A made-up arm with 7 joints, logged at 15 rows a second.
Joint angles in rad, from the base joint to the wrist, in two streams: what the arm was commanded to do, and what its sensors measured. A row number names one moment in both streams.
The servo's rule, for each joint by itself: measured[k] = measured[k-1] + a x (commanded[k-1-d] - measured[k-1]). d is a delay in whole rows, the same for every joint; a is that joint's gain. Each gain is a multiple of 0.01, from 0.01 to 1. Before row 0 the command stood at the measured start. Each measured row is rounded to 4 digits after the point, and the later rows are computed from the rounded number. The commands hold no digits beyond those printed.
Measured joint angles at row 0: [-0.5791 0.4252 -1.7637 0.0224 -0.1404 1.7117 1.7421]
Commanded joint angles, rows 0 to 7: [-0.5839 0.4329 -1.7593 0.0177 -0.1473 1.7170 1.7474]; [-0.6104 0.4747 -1.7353 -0.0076 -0.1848 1.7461 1.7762]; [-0.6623 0.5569 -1.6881 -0.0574 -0.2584 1.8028 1.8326]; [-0.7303 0.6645 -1.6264 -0.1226 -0.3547 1.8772 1.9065]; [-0.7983 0.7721 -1.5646 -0.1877 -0.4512 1.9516 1.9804]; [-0.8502 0.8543 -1.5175 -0.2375 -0.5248 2.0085 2.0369]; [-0.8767 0.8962 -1.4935 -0.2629 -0.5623 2.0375 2.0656]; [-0.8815 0.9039 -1.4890 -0.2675 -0.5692 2.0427 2.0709]
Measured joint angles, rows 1 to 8: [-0.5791 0.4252 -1.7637 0.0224 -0.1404 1.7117 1.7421]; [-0.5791 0.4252 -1.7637 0.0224 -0.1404 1.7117 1.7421]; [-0.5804 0.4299 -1.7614 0.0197 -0.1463 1.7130 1.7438]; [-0.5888 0.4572 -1.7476 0.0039 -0.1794 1.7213 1.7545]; [-0.6094 0.5180 -1.7161 -0.0317 -0.2473 1.7417 1.7803]; [-0.6433 0.6074 -1.6686 -0.0844 -0.3397 1.7756 1.8219]; [-0.6867 0.7079 -1.6135 -0.1443 -0.4356 1.8196 1.8742]; [-0.7325 0.7972 -1.5626 -0.1984 -0.5123 1.8668 1.9279]
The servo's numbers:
d 2
a 0.28 0.61 0.53 0.58 0.86 0.25 0.33

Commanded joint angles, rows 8 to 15: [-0.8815 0.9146 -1.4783 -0.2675 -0.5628 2.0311 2.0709]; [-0.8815 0.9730 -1.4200 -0.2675 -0.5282 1.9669 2.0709]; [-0.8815 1.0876 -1.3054 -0.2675 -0.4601 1.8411 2.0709]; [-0.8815 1.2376 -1.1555 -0.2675 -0.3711 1.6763 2.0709]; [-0.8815 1.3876 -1.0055 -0.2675 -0.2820 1.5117 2.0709]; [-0.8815 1.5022 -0.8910 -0.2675 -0.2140 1.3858 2.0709]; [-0.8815 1.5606 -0.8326 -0.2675 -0.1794 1.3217 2.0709]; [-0.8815 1.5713 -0.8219 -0.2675 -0.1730 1.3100 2.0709]
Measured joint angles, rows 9 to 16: [-0.7729 0.8576 -1.5260 -0.2358 -0.5553 1.9095 1.9733]; [-0.8033 0.8858 -1.5064 -0.2542 -0.5673 1.9428 2.0055]; [-0.8252 0.9034 -1.4915 -0.2619 -0.5634 1.9649 2.0271]; [-0.8410 0.9459 -1.4536 -0.2651 -0.5331 1.9654 2.0416]; [-0.8523 1.0323 -1.3751 -0.2665 -0.4703 1.9343 2.0513]; [-0.8605 1.1575 -1.2587 -0.2671 -0.3850 1.8698 2.0578]; [-0.8664 1.2979 -1.1245 -0.2673 -0.2964 1.7803 2.0621]; [-0.8706 1.4225 -1.0007 -0.2674 -0.2255 1.6817 2.0650]
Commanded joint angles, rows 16 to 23: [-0.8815 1.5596 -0.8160 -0.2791 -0.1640 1.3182 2.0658]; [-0.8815 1.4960 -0.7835 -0.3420 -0.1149 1.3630 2.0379]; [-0.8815 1.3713 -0.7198 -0.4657 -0.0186 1.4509 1.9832]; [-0.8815 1.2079 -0.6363 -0.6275 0.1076 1.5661 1.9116]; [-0.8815 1.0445 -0.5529 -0.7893 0.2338 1.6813 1.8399]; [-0.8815 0.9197 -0.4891 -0.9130 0.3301 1.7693 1.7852]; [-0.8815 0.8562 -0.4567 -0.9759 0.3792 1.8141 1.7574]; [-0.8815 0.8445 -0.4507 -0.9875 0.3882 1.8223 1.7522]
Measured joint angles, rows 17 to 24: [-0.8737 1.5067 -0.9116 -0.2675 -0.1859 1.5917 2.0669]; [-0.8759 1.5461 -0.8641 -0.2675 -0.1748 1.5213 2.0682]; [-0.8775 1.5543 -0.8386 -0.2742 -0.1655 1.4705 2.0674]; [-0.8786 1.5187 -0.8094 -0.3135 -0.1220 1.4436 2.0577]; [-0.8794 1.4288 -0.7619 -0.4018 -0.0331 1.4454 2.0331]; [-0.8800 1.2941 -0.6953 -0.5327 0.0879 1.4756 1.9930]; [-0.8804 1.1418 -0.6198 -0.6815 0.2134 1.5270 1.9425]; [-0.8807 1.0063 -0.5505 -0.8158 0.3138 1.5876 1.8906]
